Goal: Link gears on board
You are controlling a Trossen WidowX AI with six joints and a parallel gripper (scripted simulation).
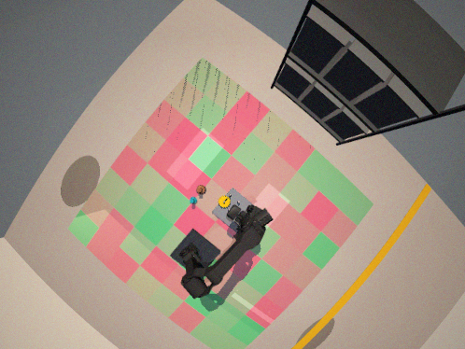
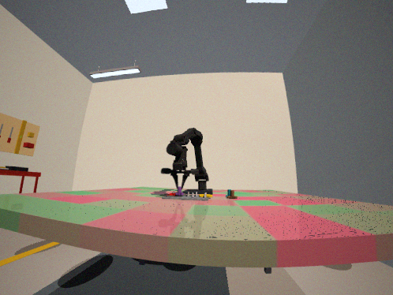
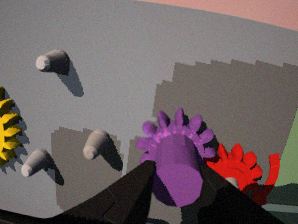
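My gripper tip is now 1 cm above the purple gear. Round my gripper tip: red arrow: 1 cm behind, 6 cm to the right, 3 cm below; then yellow gear: 3 cm behind, 13 cm to the left, 3 cm below; then red gear: 1 cm behind, 4 cm to the right, 3 cm below.
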